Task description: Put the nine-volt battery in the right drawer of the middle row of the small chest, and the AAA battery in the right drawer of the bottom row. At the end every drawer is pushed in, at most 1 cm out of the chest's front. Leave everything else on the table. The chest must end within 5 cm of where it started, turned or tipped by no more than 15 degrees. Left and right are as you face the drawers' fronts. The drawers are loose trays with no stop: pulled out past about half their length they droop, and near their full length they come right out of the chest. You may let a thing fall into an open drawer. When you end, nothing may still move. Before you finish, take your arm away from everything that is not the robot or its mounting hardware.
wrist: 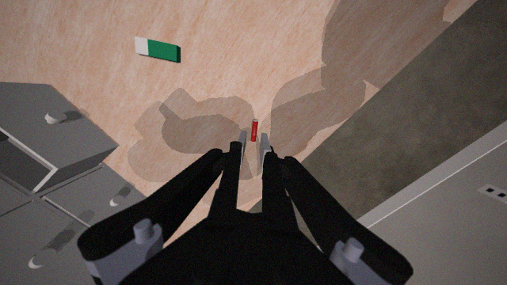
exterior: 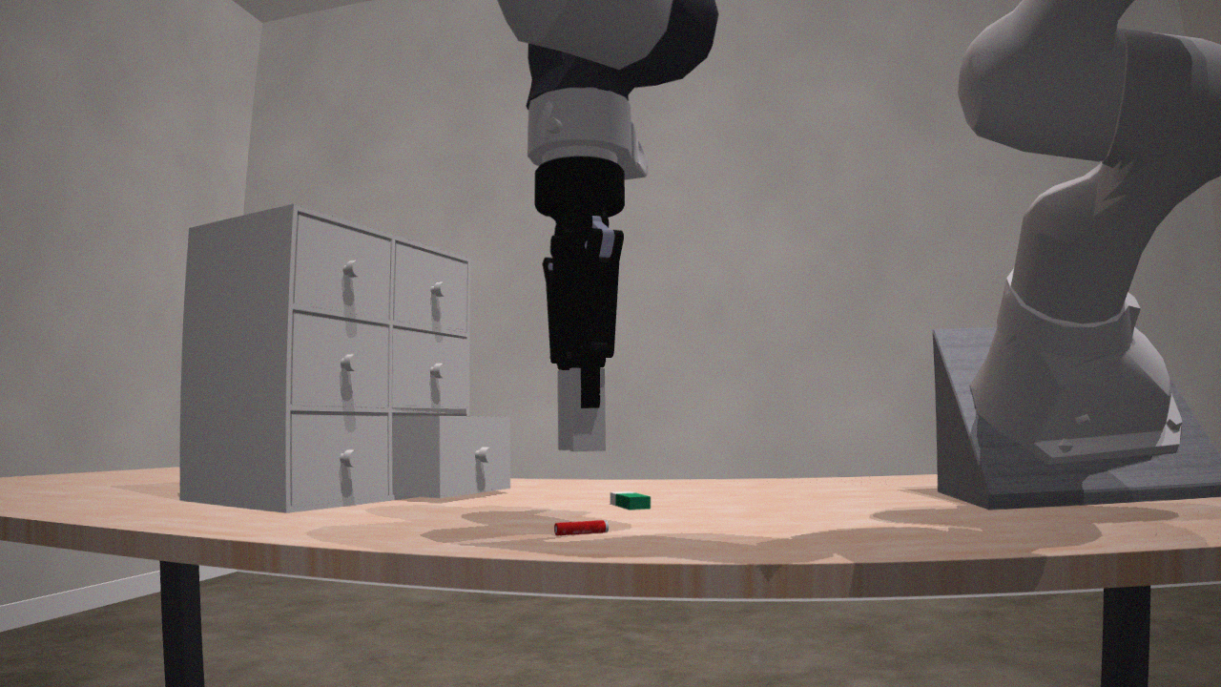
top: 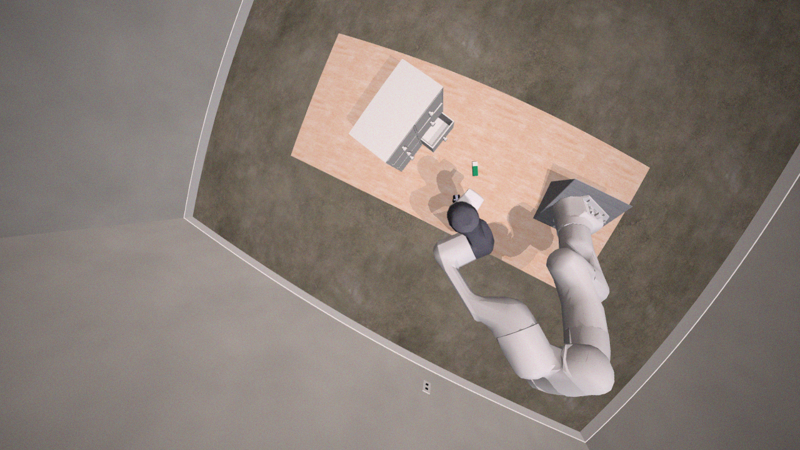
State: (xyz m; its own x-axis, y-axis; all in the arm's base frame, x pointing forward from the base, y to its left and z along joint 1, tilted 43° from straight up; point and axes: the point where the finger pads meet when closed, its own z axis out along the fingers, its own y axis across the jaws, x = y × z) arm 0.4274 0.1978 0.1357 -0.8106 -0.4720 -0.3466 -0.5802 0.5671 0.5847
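The red AAA battery is 10 cm below my hand. From my hand the other things lie so: green nine-volt battery (36 cm ahead, 24 cm to the right, 2 cm above).
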